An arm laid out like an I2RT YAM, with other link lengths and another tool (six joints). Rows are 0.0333 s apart.
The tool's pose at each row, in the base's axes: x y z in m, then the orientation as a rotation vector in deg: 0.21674 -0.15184 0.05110 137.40 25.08 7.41; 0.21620 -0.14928 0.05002 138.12 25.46 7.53; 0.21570 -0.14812 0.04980 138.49 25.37 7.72; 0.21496 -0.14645 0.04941 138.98 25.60 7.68; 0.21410 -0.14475 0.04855 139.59 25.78 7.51; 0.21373 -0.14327 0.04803 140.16 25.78 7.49; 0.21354 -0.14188 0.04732 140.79 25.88 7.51; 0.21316 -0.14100 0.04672 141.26 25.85 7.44; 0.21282 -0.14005 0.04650 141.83 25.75 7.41; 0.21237 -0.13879 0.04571 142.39 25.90 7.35; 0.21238 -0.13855 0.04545 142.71 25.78 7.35; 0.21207 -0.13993 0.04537 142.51 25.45 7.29; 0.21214 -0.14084 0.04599 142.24 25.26 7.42; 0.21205 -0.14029 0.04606 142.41 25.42 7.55; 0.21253 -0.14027 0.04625 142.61 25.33 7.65; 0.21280 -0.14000 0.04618 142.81 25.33 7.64
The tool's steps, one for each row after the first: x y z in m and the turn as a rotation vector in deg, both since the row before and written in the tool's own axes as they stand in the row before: 0.00040 -0.00266 -0.00087 0.75 0.26 -0.11; -0.00006 -0.00111 -0.00064 0.33 0.15 0.18; -0.00010 -0.00166 -0.00086 0.52 0.08 -0.09; -0.00019 -0.00202 -0.00052 0.64 -0.01 -0.07; 0.00018 -0.00151 -0.00053 0.56 0.04 0.09; 0.00032 -0.00151 -0.00028 0.63 0.10 0.04; -0.00004 -0.00113 -0.00010 0.46 -0.01 0.08; 0.00002 -0.00094 -0.00043 0.54 0.01 0.16; 0.00003 -0.00155 -0.00015 0.58 0.05 -0.03; 0.00010 -0.00033 0.00008 0.29 0.00 0.14; -0.00077 0.00092 0.00076 -0.25 -0.14 0.18; -0.00025 0.00107 0.00001 -0.31 0.02 0.12; 0.00010 -0.00040 -0.00038 0.18 0.15 -0.05; 0.00046 0.00023 -0.00007 0.17 0.07 0.12; 0.00035 -0.00017 -0.00004 0.20 0.01 0.03
